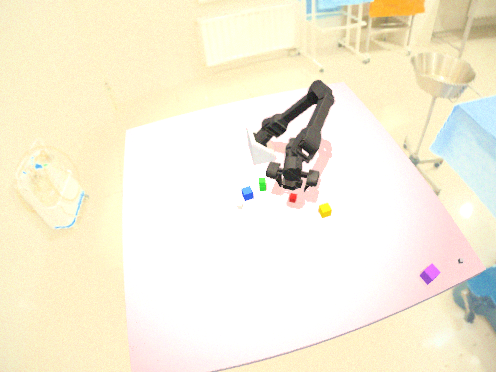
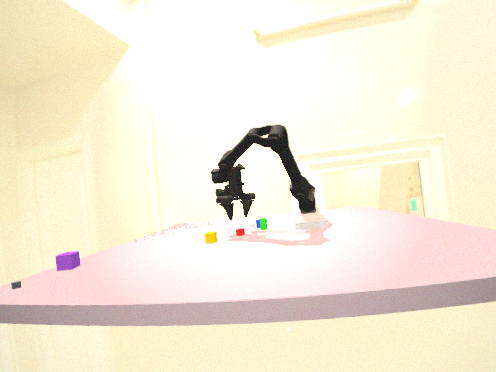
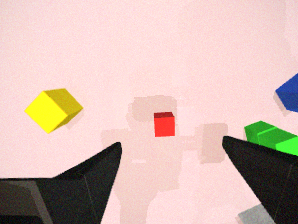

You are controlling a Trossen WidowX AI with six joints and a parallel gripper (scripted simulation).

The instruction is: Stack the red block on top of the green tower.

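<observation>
The red block lies 60 mm below my gripper tip. Also, from my gripper tip: blue block 70 mm behind, 160 mm to the right, 50 mm below; small white cube 20 mm behind, 200 mm to the right, 60 mm below; yellow block 90 mm ahead, 100 mm to the left, 50 mm below.
</observation>
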